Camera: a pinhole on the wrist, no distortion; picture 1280 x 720 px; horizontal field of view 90.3 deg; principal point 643.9 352.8 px. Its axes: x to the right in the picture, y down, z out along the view. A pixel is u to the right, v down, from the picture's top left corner.
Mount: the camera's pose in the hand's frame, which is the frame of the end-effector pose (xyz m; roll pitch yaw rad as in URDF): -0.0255 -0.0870 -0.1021 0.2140 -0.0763 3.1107
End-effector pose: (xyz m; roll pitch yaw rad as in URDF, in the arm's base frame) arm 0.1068 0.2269 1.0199 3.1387 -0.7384 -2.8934
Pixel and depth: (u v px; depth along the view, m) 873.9 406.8 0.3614
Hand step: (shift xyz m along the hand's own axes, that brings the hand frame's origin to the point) -0.1268 -0.0371 0.2665
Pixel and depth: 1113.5 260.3 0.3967
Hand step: -0.2842 0.0616 0.2945
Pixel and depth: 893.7 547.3 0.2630
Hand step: -0.1082 -0.1071 0.1790
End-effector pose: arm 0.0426 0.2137 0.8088 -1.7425 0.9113 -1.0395
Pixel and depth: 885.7 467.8 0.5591
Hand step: -0.1932 -0.0618 0.4802
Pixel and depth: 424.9 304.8 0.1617
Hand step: 0.0432 -0.0428 0.0486
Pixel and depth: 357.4 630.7 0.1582
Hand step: 0.0573 -0.1235 0.0612
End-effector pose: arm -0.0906 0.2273 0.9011 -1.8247 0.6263 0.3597
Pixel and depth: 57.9 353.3 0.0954
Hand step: 0.0697 -0.0697 -0.0158
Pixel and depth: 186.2 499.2 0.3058
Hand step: 0.2174 -0.0983 0.1940
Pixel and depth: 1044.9 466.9 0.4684
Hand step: -0.2828 -0.0616 0.3945
